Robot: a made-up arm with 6 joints. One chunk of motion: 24 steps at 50 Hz.
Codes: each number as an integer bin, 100 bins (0 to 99) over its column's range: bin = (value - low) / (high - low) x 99, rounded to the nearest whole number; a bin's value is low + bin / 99 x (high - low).
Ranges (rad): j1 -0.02..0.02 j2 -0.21..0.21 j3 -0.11..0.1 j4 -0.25..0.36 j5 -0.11..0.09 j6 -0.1..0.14
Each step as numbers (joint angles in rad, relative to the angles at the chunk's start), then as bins.
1 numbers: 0.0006 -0.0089 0.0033 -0.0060 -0.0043 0.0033
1 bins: 51 47 53 40 52 43
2 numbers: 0.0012 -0.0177 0.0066 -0.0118 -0.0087 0.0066
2 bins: 52 45 55 39 50 44
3 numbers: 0.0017 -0.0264 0.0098 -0.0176 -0.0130 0.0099
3 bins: 54 43 56 38 48 45
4 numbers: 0.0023 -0.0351 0.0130 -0.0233 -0.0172 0.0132
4 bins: 55 41 58 37 46 47
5 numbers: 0.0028 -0.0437 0.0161 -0.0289 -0.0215 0.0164
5 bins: 56 39 59 36 44 48
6 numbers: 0.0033 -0.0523 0.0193 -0.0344 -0.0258 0.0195
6 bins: 58 37 61 35 42 49
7 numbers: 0.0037 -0.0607 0.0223 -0.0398 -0.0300 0.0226
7 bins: 59 35 62 34 40 51
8 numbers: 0.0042 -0.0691 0.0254 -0.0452 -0.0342 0.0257
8 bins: 60 33 64 33 38 52
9 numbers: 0.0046 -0.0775 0.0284 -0.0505 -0.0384 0.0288
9 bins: 61 31 65 32 35 53
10 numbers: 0.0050 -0.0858 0.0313 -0.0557 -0.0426 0.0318
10 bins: 62 29 67 32 33 54
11 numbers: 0.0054 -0.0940 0.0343 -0.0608 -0.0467 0.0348
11 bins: 63 27 68 31 31 56
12 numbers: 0.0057 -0.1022 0.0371 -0.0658 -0.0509 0.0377
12 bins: 64 25 69 30 29 57
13 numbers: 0.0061 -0.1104 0.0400 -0.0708 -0.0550 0.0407
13 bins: 65 23 71 29 27 58
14 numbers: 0.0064 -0.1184 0.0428 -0.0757 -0.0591 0.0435
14 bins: 65 22 72 28 25 59
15 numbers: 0.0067 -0.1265 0.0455 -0.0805 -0.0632 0.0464
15 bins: 66 20 73 28 23 60
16 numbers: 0.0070 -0.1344 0.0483 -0.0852 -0.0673 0.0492
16 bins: 67 18 75 27 21 62
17 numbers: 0.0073 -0.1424 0.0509 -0.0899 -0.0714 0.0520
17 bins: 68 16 76 26 19 63
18 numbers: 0.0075 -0.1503 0.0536 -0.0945 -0.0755 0.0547
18 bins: 68 14 77 25 17 64
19 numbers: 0.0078 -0.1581 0.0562 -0.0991 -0.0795 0.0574
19 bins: 69 12 78 24 15 65
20 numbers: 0.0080 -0.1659 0.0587 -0.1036 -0.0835 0.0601
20 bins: 69 10 80 24 13 66
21 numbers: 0.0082 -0.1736 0.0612 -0.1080 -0.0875 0.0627
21 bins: 70 9 81 23 11 67
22 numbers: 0.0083 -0.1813 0.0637 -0.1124 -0.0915 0.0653
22 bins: 70 7 82 22 9 68
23 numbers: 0.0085 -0.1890 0.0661 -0.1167 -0.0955 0.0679
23 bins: 71 5 83 22 7 69
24 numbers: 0.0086 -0.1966 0.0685 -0.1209 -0.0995 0.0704
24 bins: 71 3 84 21 5 70
